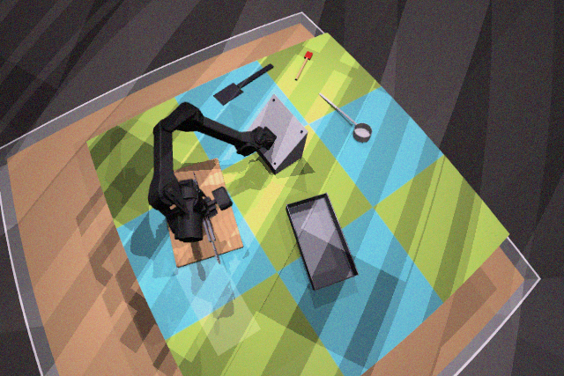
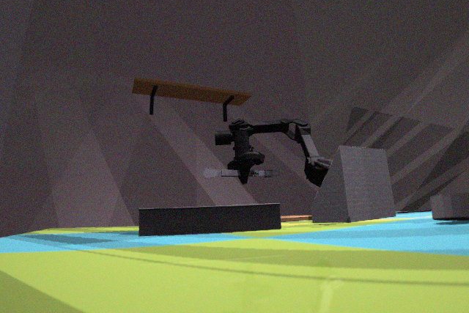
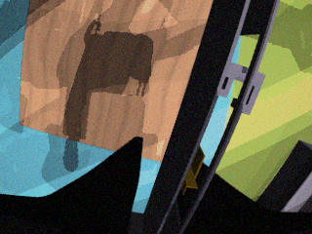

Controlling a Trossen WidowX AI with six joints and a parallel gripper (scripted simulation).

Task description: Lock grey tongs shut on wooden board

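Now: the wooden board 14 cm below my gripper tip, 9 cm behind it and 1 cm to the right of it. The rest, counted from my gripper tip: dark roasting tin (28 cm ahead, 25 cm to the left, 12 cm below); yellow lock piece (4 cm above, 2 cm behind, 1 cm to the left); black spatula (48 cm to the left, 45 cm behind, 14 cm below).
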